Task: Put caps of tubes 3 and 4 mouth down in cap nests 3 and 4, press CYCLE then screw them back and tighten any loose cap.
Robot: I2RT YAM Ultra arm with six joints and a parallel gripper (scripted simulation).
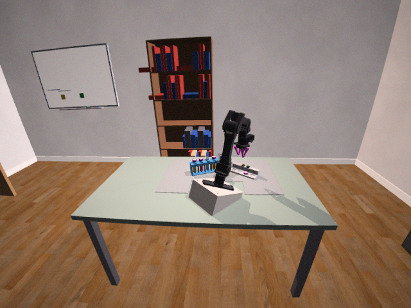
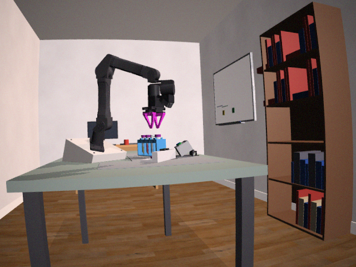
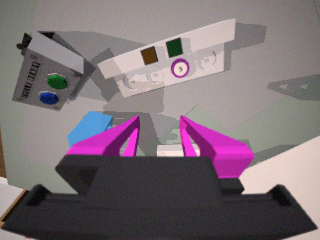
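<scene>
The purple cap is 8 cm ahead of my hand, 19 cm to the left of it and 4 cm below it. From my hand the other things lie so: grey key desk (18 cm ahead, 10 cm to the left, 10 cm below); then blue cycle key (17 cm ahead, 12 cm to the left, 9 cm below); then green ready key (16 cm ahead, 8 cm to the left, 9 cm below).
</scene>
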